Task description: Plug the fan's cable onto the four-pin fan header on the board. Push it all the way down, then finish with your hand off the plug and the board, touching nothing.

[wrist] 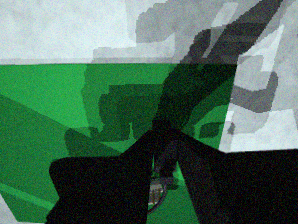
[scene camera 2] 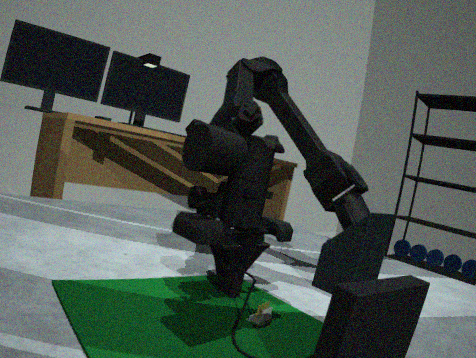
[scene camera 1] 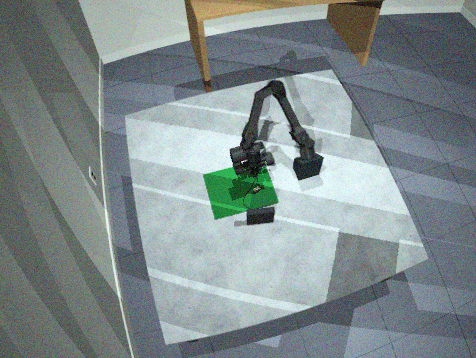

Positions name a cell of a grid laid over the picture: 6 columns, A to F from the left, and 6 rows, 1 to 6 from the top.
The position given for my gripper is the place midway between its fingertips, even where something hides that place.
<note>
In view: my gripper (scene camera 2: C5) and a green board (scene camera 2: C6).
My gripper shows as well in the wrist view (wrist: D4). The green board is seen too in the wrist view (wrist: B3) and in scene camera 1 (scene camera 1: C4).
</note>
